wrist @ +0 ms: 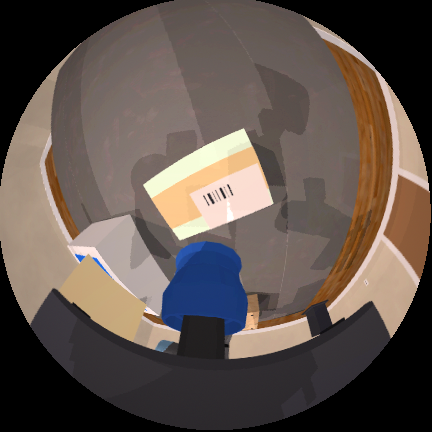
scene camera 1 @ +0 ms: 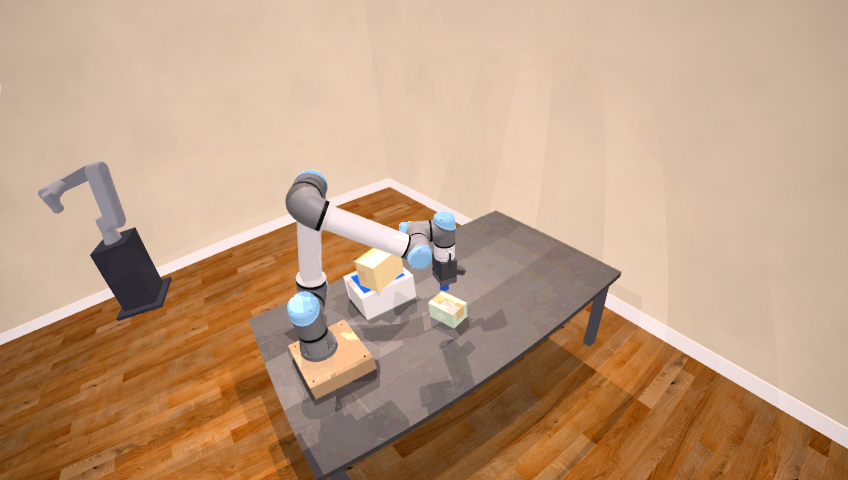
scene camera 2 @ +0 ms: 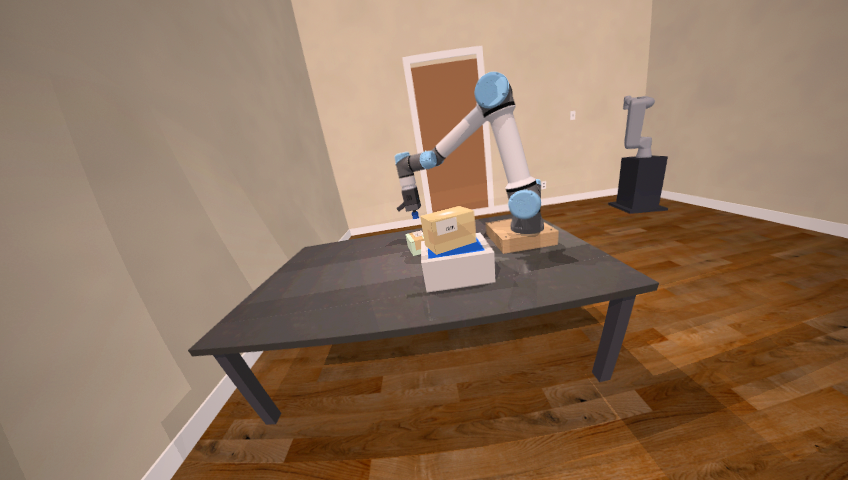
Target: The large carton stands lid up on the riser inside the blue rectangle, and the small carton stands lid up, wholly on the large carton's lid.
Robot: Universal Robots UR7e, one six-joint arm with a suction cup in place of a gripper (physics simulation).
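Observation:
My suction cup (scene camera 1: 444,287) (scene camera 2: 414,215) (wrist: 202,260) is blue, off and empty, a short way above the small carton (scene camera 1: 446,312) (scene camera 2: 412,244) (wrist: 170,207). This pale green carton stands on the table, its orange tape and barcode label facing up. The large tan carton (scene camera 1: 379,271) (scene camera 2: 449,231) (wrist: 102,300) rests on the white riser (scene camera 1: 386,300) (scene camera 2: 458,273) (wrist: 131,250), turned at an angle over the blue rectangle (scene camera 1: 360,281) (scene camera 2: 439,252) (wrist: 86,258). A printed label is on its side facing scene camera 2. I cannot tell which face is its lid.
The arm's wooden base block (scene camera 1: 333,368) (scene camera 2: 523,240) (wrist: 253,310) stands near one end of the grey table (scene camera 1: 511,261) (scene camera 2: 333,297) (wrist: 135,80). The riser and large carton stand beside the small carton, with a gap between. A second, grey arm on a dark pedestal (scene camera 1: 127,273) (scene camera 2: 641,183) stands away on the floor.

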